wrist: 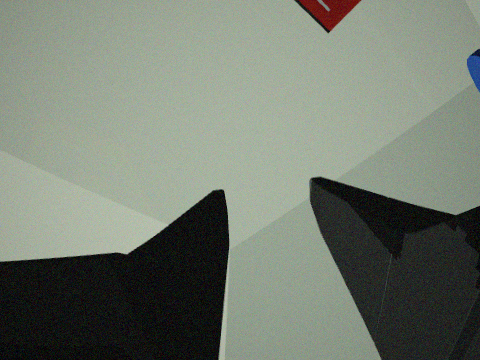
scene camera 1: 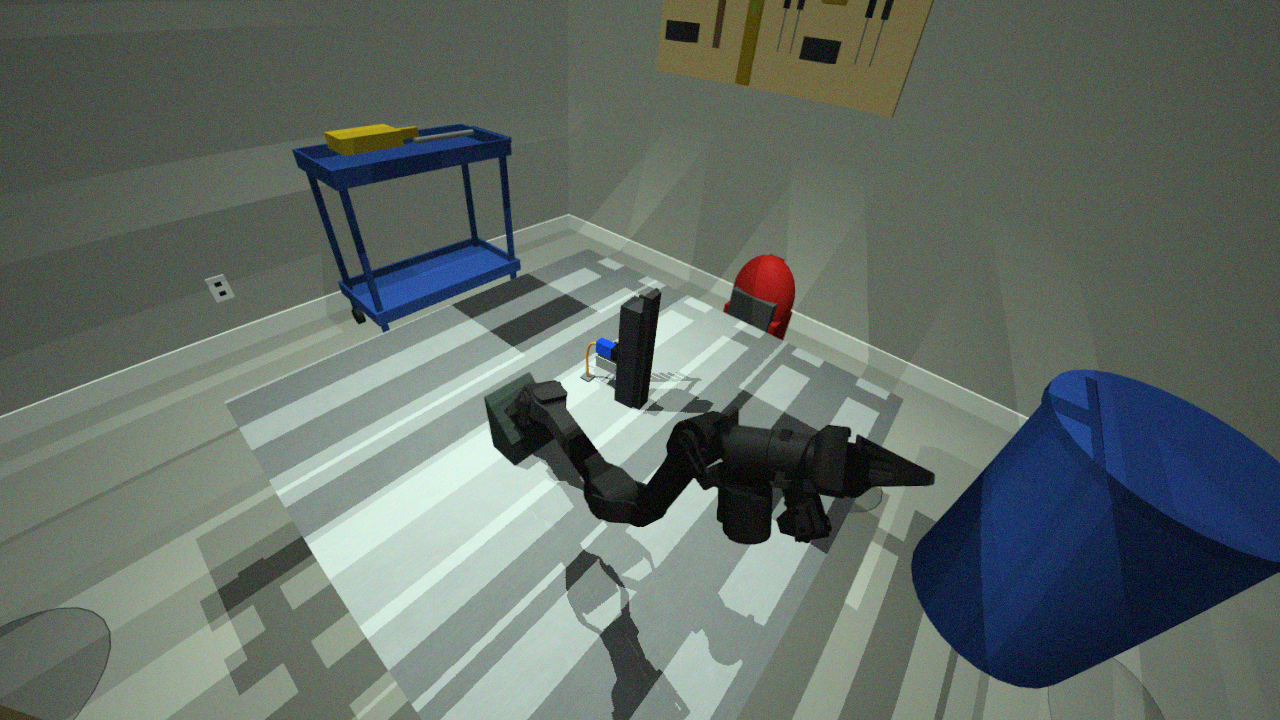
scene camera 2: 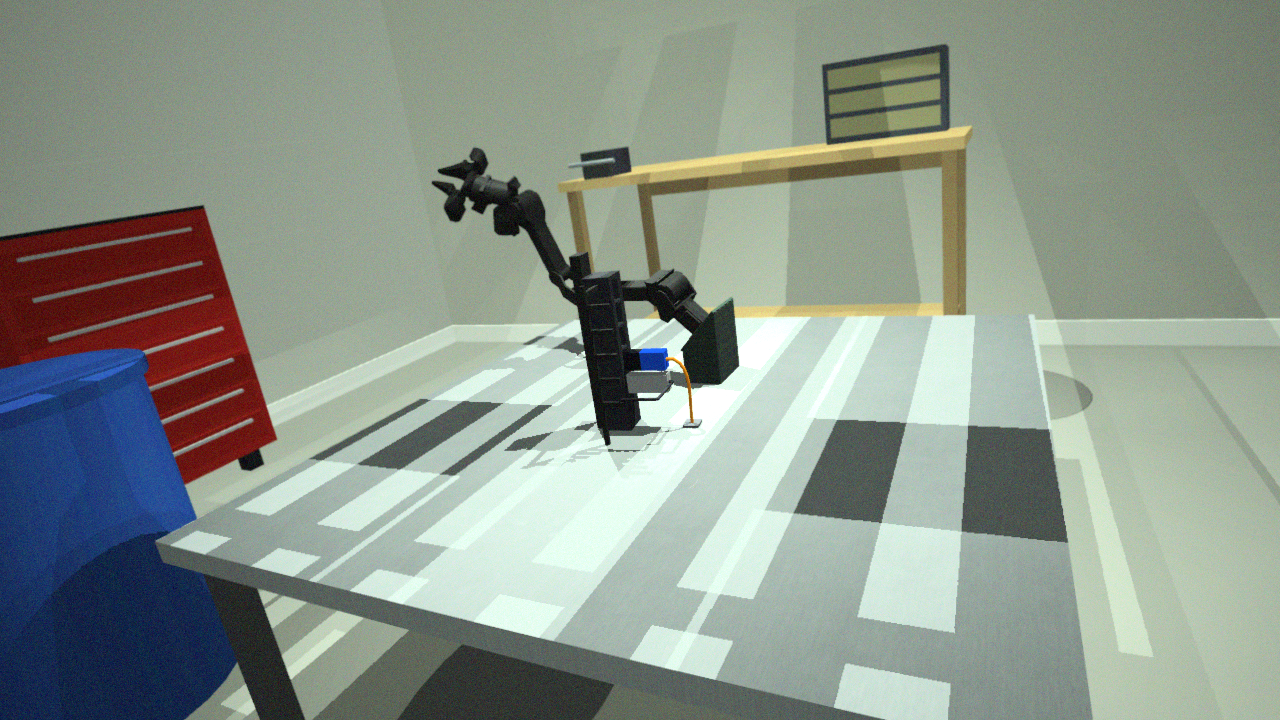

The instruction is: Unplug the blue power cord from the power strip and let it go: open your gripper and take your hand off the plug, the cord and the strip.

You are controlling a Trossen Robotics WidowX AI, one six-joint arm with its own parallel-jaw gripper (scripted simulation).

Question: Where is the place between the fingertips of my gripper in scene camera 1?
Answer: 932, 479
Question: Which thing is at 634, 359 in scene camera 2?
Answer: A blue plug.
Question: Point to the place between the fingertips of my gripper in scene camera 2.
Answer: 435, 176
